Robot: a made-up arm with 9 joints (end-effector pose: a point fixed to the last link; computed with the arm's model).
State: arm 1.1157 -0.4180 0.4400 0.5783 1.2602 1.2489 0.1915 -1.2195 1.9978
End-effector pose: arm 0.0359 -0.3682 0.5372 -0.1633 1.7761 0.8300
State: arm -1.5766 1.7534 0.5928 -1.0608 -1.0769 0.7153 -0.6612 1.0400 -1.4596
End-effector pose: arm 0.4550 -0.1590 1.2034 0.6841 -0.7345 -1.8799
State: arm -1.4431 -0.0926 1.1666 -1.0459 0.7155 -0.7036 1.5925 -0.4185 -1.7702
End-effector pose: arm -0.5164 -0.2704 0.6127 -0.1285 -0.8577 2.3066
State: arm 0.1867 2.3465 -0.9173 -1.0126 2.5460 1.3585 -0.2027 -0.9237 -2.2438
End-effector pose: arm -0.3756 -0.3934 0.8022 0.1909 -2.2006 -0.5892
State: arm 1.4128 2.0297 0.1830 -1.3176 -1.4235 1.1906 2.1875 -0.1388 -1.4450
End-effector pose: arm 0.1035 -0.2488 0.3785 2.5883 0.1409 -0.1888
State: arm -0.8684 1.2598 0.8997 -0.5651 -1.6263 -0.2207 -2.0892 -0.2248 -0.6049
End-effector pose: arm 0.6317 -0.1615 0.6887 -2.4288 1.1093 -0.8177
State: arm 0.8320 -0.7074 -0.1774 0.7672 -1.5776 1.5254 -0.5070 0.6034 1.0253
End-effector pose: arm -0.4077 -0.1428 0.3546 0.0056 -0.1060 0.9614
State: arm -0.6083 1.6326 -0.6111 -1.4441 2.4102 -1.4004 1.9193 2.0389 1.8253
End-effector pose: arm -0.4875 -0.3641 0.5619 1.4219 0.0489 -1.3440
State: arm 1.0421 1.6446 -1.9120 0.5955 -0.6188 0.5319 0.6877 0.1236 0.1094
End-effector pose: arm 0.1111 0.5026 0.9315 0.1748 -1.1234 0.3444
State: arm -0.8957 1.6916 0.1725 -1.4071 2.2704 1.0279 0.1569 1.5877 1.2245
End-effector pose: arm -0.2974 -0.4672 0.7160 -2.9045 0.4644 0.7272
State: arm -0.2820 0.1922 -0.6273 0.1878 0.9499 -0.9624 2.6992 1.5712 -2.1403
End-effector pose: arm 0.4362 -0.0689 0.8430 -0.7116 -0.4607 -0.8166
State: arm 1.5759 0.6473 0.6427 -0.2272 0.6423 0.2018 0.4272 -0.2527 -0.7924
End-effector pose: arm -0.3437 -0.5144 0.5285 -2.0218 0.8905 2.0656
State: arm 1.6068 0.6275 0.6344 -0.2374 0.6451 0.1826 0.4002 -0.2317 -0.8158
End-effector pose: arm -0.3275 -0.5251 0.5262 -2.0876 0.7803 2.0751
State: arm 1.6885 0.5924 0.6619 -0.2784 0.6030 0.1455 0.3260 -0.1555 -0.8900
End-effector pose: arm -0.3179 -0.5502 0.5442 -2.2130 0.5766 2.0692
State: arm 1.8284 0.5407 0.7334 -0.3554 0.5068 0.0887 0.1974 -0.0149 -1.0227
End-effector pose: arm -0.3087 -0.5906 0.5832 -2.3640 0.2443 2.0115
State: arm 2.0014 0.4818 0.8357 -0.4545 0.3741 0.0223 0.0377 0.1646 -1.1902
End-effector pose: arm -0.2896 -0.6371 0.6290 -2.4495 -0.1593 1.8737
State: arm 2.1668 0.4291 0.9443 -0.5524 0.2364 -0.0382 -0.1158 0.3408 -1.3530
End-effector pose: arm -0.2619 -0.6785 0.6646 -2.4270 -0.5006 1.6935
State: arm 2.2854 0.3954 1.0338 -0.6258 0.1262 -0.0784 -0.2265 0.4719 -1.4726
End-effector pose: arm -0.2388 -0.7074 0.6869 -2.3589 -0.6905 1.5530
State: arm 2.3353 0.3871 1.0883 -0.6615 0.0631 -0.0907 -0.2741 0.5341 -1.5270
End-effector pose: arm -0.2318 -0.7220 0.7049 -2.3309 -0.7362 1.4995
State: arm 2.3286 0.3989 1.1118 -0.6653 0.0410 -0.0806 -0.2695 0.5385 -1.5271
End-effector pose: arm -0.2406 -0.7253 0.7246 -2.3594 -0.6882 1.5181
